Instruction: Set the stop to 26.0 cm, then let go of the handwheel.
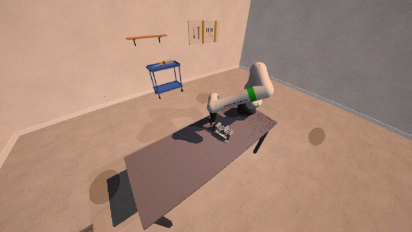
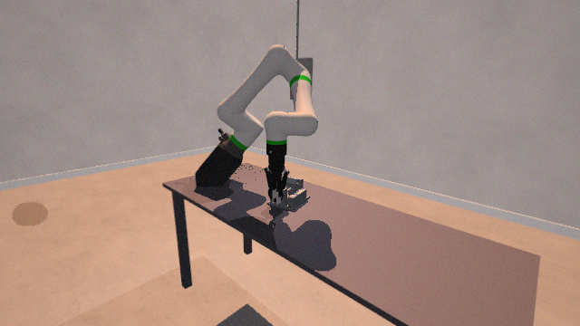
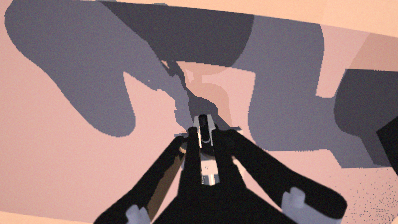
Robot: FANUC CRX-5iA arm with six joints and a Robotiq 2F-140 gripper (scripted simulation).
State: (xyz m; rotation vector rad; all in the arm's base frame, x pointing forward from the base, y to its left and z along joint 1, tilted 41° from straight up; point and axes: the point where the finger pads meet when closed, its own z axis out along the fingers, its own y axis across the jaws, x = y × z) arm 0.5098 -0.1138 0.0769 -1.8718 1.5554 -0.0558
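Now: the handwheel 10 mm behind my hand, 20 mm to the left of it and 10 mm below it. The rest, counted from my hand: grey stop fixture 70 mm behind, 150 mm to the left, 10 mm above.
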